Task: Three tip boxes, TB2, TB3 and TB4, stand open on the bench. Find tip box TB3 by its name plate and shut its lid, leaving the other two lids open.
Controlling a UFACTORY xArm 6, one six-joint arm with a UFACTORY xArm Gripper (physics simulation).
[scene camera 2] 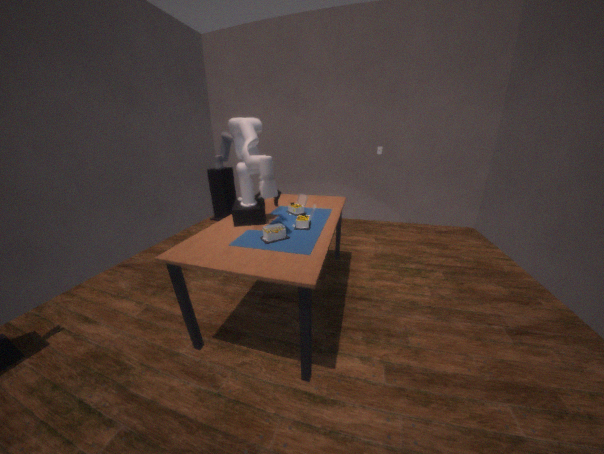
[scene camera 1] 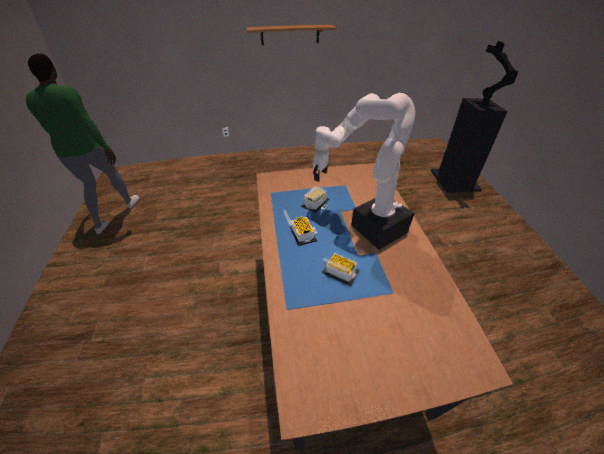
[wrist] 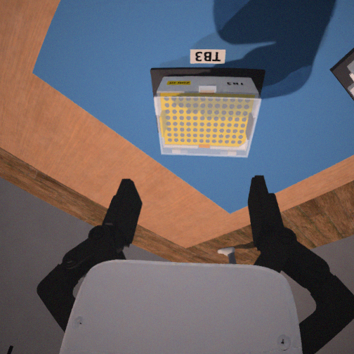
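Where they show: gripper, fingertip midpoint: (scene camera 2: pixel 269 207) (scene camera 1: pixel 320 176); arm's base, origin of the base link: (scene camera 2: pixel 248 203) (scene camera 1: pixel 383 210).
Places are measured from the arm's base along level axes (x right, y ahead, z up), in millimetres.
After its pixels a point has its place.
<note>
Tip box TB3 (scene camera 1: pixel 315 198) {x 197, y 340, z -56 mm} (scene camera 2: pixel 274 233) {x 300, y 356, z -70 mm} (wrist: pixel 206 120) stands at the mat's far end in scene camera 1, behind its name plate (wrist: pixel 207 56). Its clear lid lies down over the yellow tip rack and looks shut. My gripper (scene camera 1: pixel 321 173) {x 242, y 309, z 64 mm} (wrist: pixel 191 189) is open and empty, above and past the box's hinge side, apart from it. A second tip box (scene camera 1: pixel 303 228) {x -26, y 430, z -76 mm} (scene camera 2: pixel 302 222) {x 49, y 448, z -72 mm} stands mid-mat with its lid upright. A third tip box (scene camera 1: pixel 341 267) {x -366, y 296, z 10 mm} (scene camera 2: pixel 296 209) {x -221, y 299, z -85 mm} stands at the other end, also with its lid up. I cannot read the names of these two.
The boxes stand on a blue mat (scene camera 1: pixel 300 295) {x -400, y 477, z -133 mm} (scene camera 2: pixel 320 235) {x 116, y 593, z -136 mm} on the wooden bench (scene camera 1: pixel 375 350) {x -688, y 198, z -136 mm} (scene camera 2: pixel 210 250) {x 508, y 51, z -136 mm}. My arm's black base (scene camera 1: pixel 382 225) {x -126, y 43, z 10 mm} (scene camera 2: pixel 248 215) {x 97, y 52, z -57 mm} is beside the mat. A person in green (scene camera 1: pixel 65 120) stands on the floor left of the bench. A black pedestal (scene camera 1: pixel 470 145) stands behind.
</note>
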